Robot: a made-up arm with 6 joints. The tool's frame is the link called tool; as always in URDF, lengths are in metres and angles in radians.
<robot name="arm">
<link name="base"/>
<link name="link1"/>
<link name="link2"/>
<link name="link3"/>
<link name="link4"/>
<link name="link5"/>
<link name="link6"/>
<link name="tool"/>
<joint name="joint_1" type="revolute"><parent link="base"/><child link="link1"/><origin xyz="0 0 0.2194" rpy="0 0 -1.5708"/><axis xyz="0 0 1"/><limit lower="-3.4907" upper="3.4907"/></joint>
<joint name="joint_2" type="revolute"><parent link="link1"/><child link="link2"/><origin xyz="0 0 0" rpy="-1.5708 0 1.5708"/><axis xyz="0 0 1"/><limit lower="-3.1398" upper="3.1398"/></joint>
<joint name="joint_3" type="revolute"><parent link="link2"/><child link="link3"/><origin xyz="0 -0.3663 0" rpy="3.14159 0 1.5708"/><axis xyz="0 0 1"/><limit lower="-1.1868" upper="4.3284"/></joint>
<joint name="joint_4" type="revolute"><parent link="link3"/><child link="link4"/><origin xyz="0 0 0" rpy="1.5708 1.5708 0"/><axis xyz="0 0 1"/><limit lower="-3.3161" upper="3.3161"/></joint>
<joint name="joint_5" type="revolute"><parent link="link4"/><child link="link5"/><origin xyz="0 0 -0.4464" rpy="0 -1.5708 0"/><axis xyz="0 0 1"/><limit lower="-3.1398" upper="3.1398"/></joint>
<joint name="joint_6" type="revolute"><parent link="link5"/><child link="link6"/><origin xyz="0 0 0.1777" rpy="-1.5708 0 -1.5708"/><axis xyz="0 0 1"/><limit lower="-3.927" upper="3.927"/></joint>
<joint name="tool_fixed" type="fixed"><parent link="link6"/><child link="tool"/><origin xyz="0 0 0" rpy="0 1.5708 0"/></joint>
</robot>
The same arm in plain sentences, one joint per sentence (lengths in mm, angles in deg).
The arm has six revolute joints in a row. What follows holds with every joint at zero, and every direction is one of the base frame's.
The first joint lies 219.4 mm along +z from the base frame's origin and rotates about +z, from -200 to 200 deg.
The second joint lies at the same point as the first joint and rotates about +y, from -179.9 to 179.9 deg.
The third joint lies 366.3 mm along +z from the second joint and rotates about -y, from -68 to 248 deg.
The fourth joint lies at the same point as the third joint and rotates about -x, from -190 to 190 deg.
The fifth joint lies 446.4 mm along +x from the fourth joint and rotates about -y, from -179.9 to 179.9 deg.
The sixth joint lies 177.7 mm along -y from the fifth joint and rotates about -x, from -225 to 225 deg.
The tool frame, which is the frame that the pose is given for, lies at the same point as the sixth joint; its axes are the base frame's turned by roll 0, pitch 0 and yaw 0 deg (as in URDF: about the fixed x, then y, then z).

